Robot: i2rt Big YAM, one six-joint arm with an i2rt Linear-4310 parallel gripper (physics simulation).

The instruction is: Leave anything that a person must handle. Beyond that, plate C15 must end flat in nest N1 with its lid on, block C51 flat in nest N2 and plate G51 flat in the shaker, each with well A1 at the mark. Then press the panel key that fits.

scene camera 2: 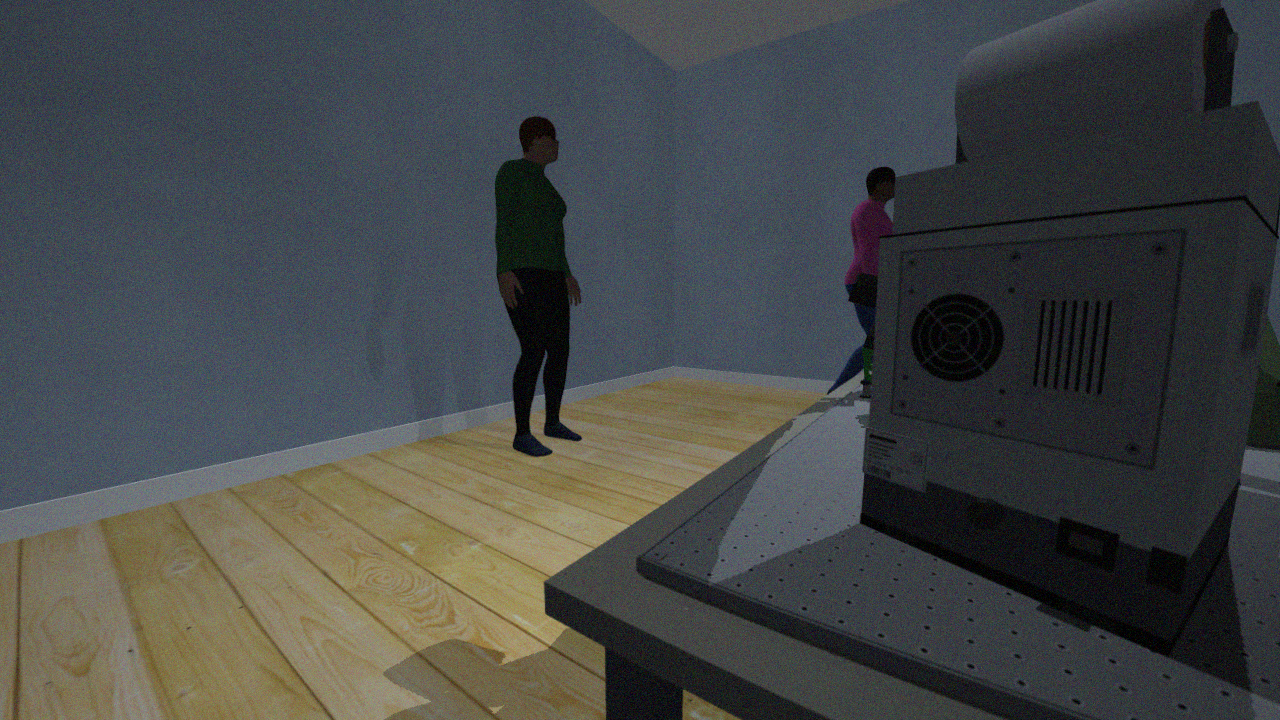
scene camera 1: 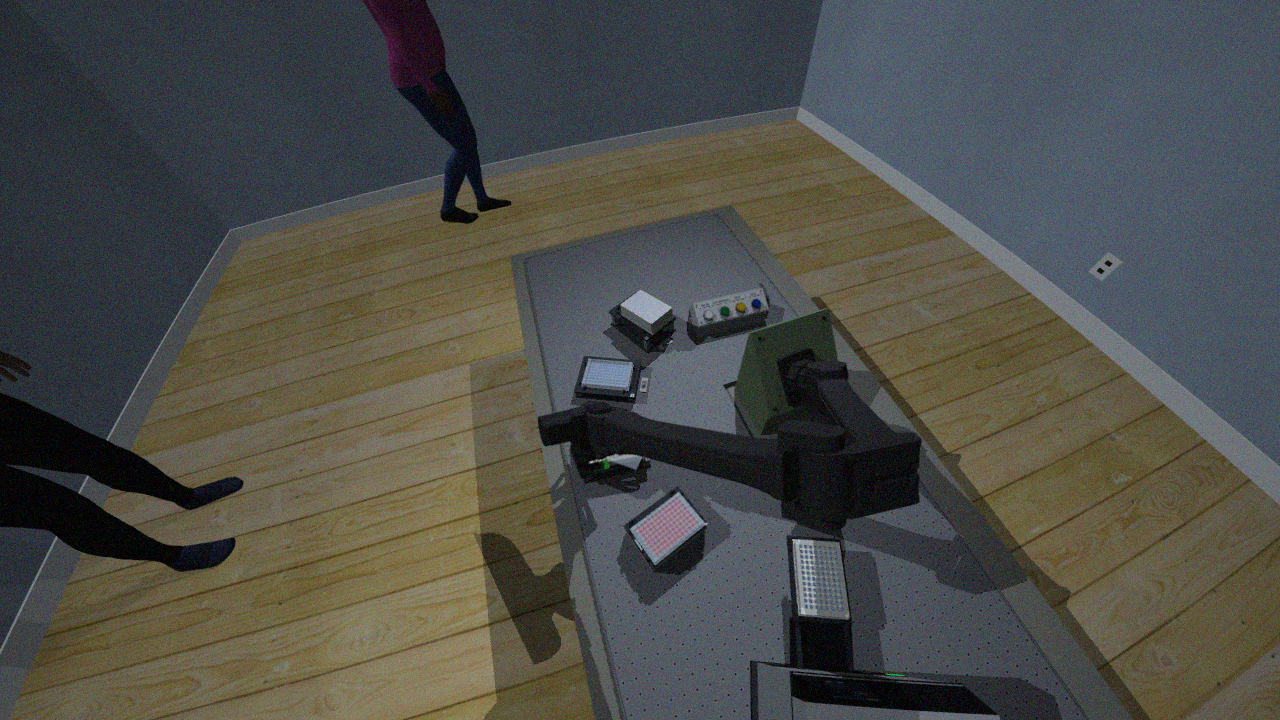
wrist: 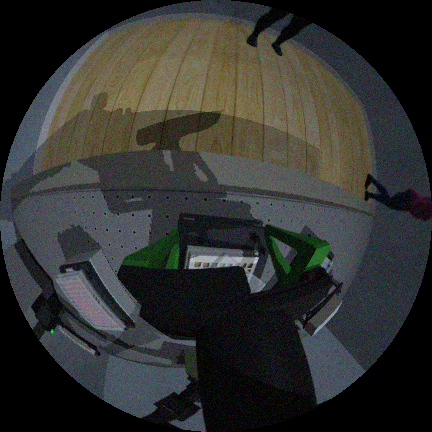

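Observation:
My gripper (scene camera 1: 612,467) (wrist: 222,231) hangs low over the left edge of the table (scene camera 1: 717,627). Its green fingers are spread wide. A white plate with amber wells (wrist: 221,262) (scene camera 1: 627,462) lies between them on a dark nest (wrist: 217,227), and the fingers stand apart from its sides. A blue-white lidded plate (scene camera 1: 607,376) sits on a nest behind it. A white block (scene camera 1: 646,309) sits on a nest further back. A pink plate (scene camera 1: 666,527) (wrist: 86,300) rests on a raised dark base in front. The key panel (scene camera 1: 727,307) with coloured keys stands at the back.
A green stand (scene camera 1: 780,370) holds the arm's base. A grey well rack (scene camera 1: 819,577) on a dark box and a dark device (scene camera 1: 880,686) stand at the front. A large machine (scene camera 2: 997,349) fills the other scene view. A person in pink (scene camera 1: 430,77) (scene camera 2: 867,247) and one in green (scene camera 2: 532,270) stand on the floor.

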